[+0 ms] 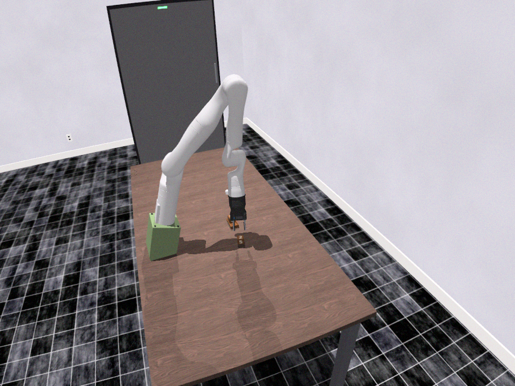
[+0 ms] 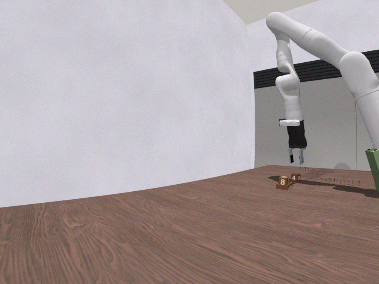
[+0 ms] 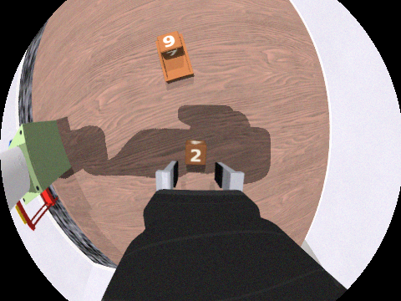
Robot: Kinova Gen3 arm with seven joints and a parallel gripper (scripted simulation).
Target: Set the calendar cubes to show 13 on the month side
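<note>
Right now the brown number cube is 80 mm below my hand. From my hand the other things lie so: calendar tray (160 mm to the left, 90 mm below).
</note>
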